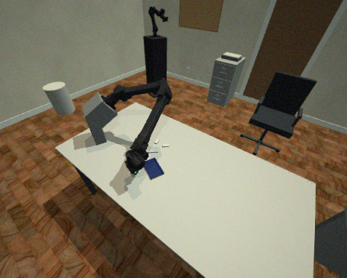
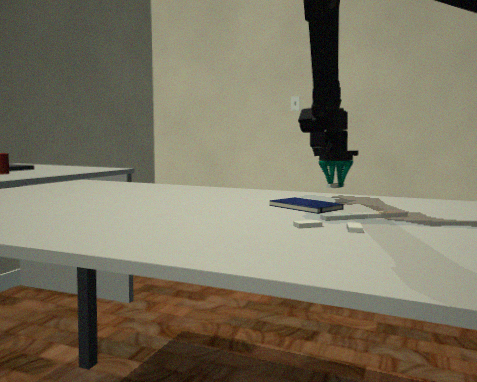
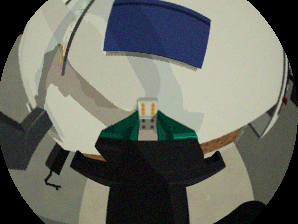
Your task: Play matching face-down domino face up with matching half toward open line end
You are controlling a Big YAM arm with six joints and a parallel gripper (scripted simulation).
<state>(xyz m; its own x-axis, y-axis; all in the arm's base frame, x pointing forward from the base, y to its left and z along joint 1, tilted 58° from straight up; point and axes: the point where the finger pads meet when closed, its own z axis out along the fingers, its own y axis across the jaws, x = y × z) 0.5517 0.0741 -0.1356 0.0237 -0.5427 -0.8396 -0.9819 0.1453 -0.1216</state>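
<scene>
The book is 130 mm to the left of my hand, 40 mm below it and 10 mm ahead of it. The rest, counted from my hand: white domino (right at my hand).
</scene>
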